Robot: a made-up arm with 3 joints. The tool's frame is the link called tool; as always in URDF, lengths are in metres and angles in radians.
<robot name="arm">
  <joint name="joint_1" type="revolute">
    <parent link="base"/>
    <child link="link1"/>
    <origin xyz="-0.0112 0.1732 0.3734" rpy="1.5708 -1.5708 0"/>
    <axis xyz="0 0 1"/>
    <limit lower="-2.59" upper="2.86"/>
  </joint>
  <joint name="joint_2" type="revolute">
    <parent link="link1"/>
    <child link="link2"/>
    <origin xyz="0.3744 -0.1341 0.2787" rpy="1.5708 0 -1.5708"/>
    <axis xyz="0 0 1"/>
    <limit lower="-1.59" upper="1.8"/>
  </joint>
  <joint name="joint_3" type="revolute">
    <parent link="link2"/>
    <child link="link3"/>
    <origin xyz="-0.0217 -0.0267 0.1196" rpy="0.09 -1.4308 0"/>
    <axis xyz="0 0 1"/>
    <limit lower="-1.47" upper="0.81"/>
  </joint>
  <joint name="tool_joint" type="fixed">
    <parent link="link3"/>
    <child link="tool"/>
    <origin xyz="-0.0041 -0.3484 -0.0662" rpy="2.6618 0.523 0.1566"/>
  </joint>
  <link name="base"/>
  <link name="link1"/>
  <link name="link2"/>
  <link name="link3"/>
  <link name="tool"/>
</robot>
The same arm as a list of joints. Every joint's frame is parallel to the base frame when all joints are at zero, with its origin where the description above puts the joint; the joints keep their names.
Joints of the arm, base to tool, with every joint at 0 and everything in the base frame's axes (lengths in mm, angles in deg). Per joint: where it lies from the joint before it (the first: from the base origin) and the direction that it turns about. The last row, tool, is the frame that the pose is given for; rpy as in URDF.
joint_1: origin -11.2 173.2 373.4 axis 0 -1 0
joint_2: origin 134.1 -278.7 374.4 axis 0 0 -1
joint_3: origin -21.7 26.7 -119.6 axis -0.986203 0.0899 -0.139
tool: origin 95.7 341.0 17.6 rpy -40.60 51.23 -16.65
Joint limits (deg, base to tool): -148.40..163.87 -91.10..103.13 -84.22..46.41

